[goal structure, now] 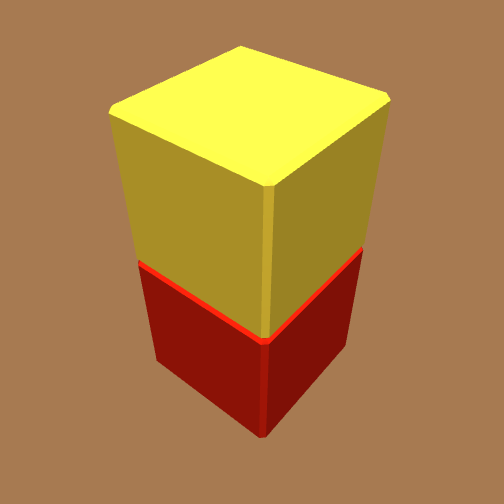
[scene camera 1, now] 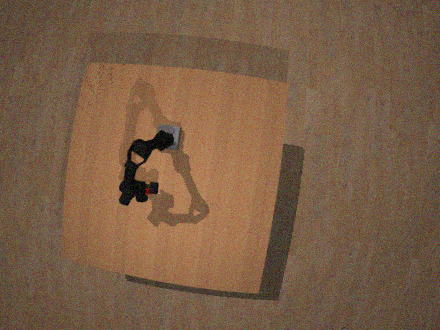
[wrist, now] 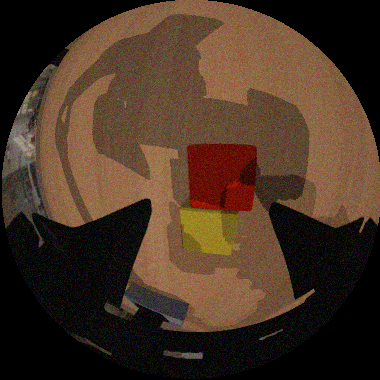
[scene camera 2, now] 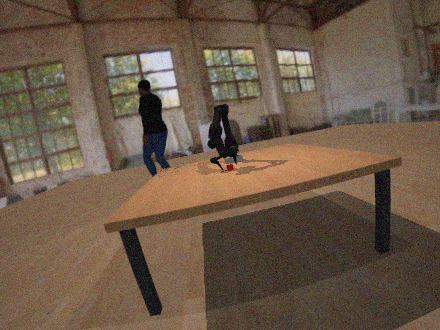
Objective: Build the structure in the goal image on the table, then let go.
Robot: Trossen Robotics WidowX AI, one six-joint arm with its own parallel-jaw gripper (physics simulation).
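Pixels of known places: gripper, between the fingertips: point(scene camera 1: 149, 186) point(wrist: 214, 207) point(scene camera 2: 229, 167); arm's base, origin of its link: point(scene camera 1: 167, 139) point(wrist: 152, 312).
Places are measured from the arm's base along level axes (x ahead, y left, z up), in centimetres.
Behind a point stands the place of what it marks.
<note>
A red block point(scene camera 1: 148, 191) @(x 27.9, y -12.7, z -1.1 cm) point(scene camera 2: 230, 167) @(x 29.4, y -13.2, z -2.4 cm) point(wrist: 220, 170) @(x 28.2, y -13.0, z -1.0 cm) stands on the table beside a yellow block point(wrist: 209, 231) @(x 24.7, y -12.3, z -1.0 cm). In the wrist view they lie edge to edge or nearly so, the red one above the yellow and looking larger. Most of the red block's top is in shadow. My gripper point(scene camera 1: 149, 190) @(x 25.2, y -12.3, z -3.1 cm) point(scene camera 2: 228, 163) @(x 25.2, y -12.3, z -3.1 cm) point(wrist: 214, 207) @(x 25.2, y -12.3, z -3.1 cm) is wide open and empty, pointing down close over the blocks. In the wrist view one black finger is left and one right of the pair, with gaps on both sides. The exact fingertip height is hard to tell.
The arm's grey base point(scene camera 1: 176, 135) @(x -2.1, y 5.2, z -0.1 cm) point(wrist: 157, 301) @(x 4.3, y -1.8, z -2.3 cm) stands on the wooden table point(scene camera 1: 230, 200) @(x 35.5, y 32.9, z -4.3 cm) point(scene camera 2: 200, 195) @(x 65.6, y -40.1, z -4.3 cm), near the blocks. Shadows of the arm fall across the tabletop. A person point(scene camera 2: 151, 120) stands on the floor beyond the table.
</note>
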